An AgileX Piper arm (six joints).
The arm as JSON. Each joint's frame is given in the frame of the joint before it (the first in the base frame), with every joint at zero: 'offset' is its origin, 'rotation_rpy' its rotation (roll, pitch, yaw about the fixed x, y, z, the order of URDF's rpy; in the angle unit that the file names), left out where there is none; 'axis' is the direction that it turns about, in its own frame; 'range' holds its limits. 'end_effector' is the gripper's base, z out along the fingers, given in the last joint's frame.
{
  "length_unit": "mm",
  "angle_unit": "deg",
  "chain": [
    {
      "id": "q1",
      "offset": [
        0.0,
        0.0,
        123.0
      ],
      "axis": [
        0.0,
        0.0,
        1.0
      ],
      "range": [
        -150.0,
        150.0
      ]
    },
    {
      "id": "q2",
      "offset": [
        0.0,
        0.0,
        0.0
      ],
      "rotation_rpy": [
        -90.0,
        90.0,
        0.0
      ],
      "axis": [
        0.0,
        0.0,
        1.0
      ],
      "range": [
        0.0,
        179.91
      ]
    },
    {
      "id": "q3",
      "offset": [
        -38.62,
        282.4,
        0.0
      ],
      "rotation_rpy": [
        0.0,
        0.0,
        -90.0
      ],
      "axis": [
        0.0,
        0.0,
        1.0
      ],
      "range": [
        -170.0,
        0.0
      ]
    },
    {
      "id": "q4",
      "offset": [
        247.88,
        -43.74,
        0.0
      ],
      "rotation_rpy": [
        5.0,
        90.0,
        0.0
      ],
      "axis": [
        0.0,
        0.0,
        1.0
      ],
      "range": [
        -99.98,
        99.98
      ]
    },
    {
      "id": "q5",
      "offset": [
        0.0,
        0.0,
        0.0
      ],
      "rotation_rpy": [
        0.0,
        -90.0,
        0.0
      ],
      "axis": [
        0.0,
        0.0,
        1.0
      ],
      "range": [
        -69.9,
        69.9
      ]
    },
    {
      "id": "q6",
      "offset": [
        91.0,
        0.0,
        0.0
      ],
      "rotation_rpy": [
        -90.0,
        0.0,
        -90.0
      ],
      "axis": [
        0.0,
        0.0,
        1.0
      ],
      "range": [
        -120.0,
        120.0
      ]
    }
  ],
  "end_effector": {
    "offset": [
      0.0,
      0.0,
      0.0
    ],
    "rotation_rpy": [
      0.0,
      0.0,
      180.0
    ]
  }
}
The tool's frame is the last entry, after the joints.
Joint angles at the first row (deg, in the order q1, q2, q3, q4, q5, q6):
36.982, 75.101, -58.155, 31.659, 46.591, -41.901
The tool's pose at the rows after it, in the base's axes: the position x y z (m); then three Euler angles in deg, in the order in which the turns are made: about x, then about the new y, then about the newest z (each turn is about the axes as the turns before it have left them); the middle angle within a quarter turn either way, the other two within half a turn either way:
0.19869, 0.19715, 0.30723, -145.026, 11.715, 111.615
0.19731, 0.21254, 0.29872, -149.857, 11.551, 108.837
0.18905, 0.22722, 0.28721, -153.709, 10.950, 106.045
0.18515, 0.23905, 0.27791, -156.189, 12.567, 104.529
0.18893, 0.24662, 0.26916, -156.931, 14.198, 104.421
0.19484, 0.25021, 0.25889, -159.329, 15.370, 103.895
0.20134, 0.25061, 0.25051, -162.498, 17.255, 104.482
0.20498, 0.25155, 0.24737, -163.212, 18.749, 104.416
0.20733, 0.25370, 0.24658, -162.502, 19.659, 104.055
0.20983, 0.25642, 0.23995, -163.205, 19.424, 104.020
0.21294, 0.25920, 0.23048, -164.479, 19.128, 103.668
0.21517, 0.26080, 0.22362, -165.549, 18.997, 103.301
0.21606, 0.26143, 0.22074, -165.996, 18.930, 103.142
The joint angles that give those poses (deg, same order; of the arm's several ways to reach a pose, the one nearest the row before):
39.027, 78.540, -62.330, 24.139, 48.899, -36.799
43.131, 81.359, -64.007, 17.048, 49.265, -32.816
47.530, 83.416, -64.114, 11.688, 49.265, -29.422
50.863, 85.223, -64.115, 6.208, 47.675, -25.062
51.843, 87.129, -64.114, 3.376, 45.251, -22.632
52.092, 89.200, -64.245, 0.000, 44.489, -21.194
52.164, 90.861, -64.375, -4.759, 44.442, -17.990
52.214, 91.568, -64.376, -7.209, 43.538, -16.418
52.214, 91.974, -64.490, -7.904, 42.210, -16.009
52.215, 93.263, -64.572, -8.284, 41.706, -15.882
52.214, 94.966, -64.574, -9.087, 41.215, -15.884
52.214, 96.180, -64.573, -9.898, 40.963, -15.858
52.213, 96.686, -64.573, -10.223, 40.866, -15.858

